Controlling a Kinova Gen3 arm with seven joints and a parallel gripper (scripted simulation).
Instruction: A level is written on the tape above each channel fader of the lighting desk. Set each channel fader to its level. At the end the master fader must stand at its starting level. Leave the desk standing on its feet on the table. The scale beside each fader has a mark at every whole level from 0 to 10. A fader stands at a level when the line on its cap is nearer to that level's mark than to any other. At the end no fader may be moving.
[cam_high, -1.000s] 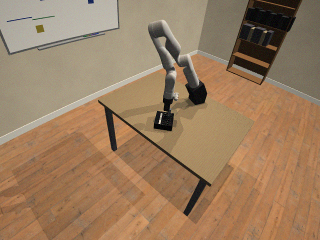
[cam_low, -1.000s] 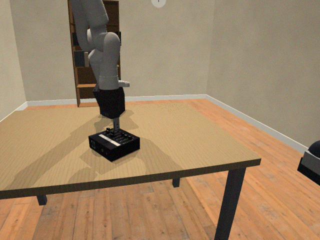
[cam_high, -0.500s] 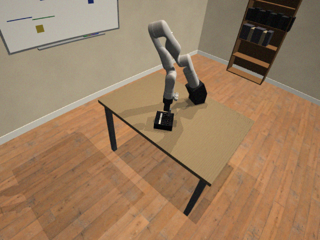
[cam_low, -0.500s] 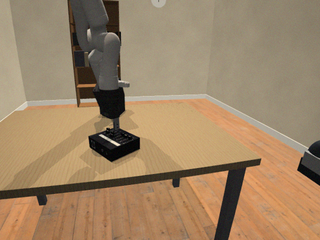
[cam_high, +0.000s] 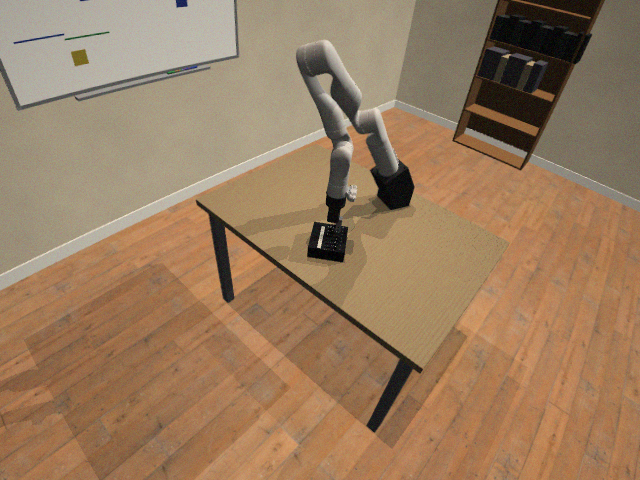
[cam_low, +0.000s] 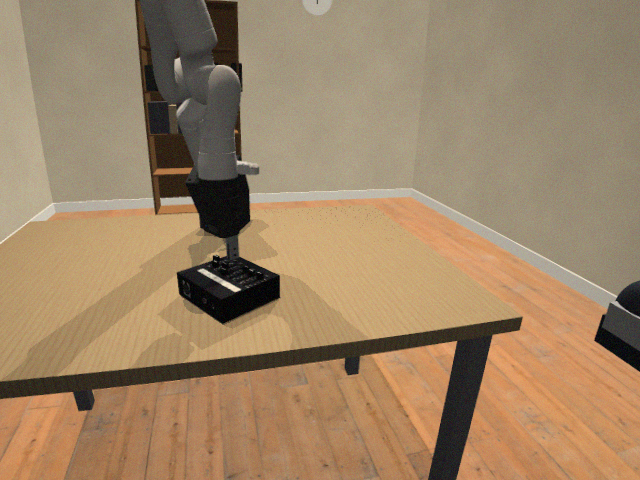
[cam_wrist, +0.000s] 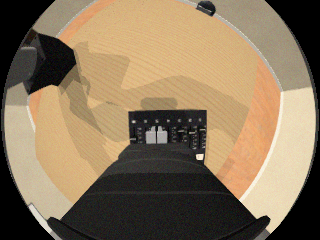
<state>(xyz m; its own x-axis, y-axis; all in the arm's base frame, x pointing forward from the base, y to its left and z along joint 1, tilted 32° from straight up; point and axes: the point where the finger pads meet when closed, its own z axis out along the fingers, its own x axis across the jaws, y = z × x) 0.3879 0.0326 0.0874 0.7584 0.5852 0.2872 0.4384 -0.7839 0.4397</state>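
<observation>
The fader is 40 mm to the right of my hand and 30 mm below it.
</observation>
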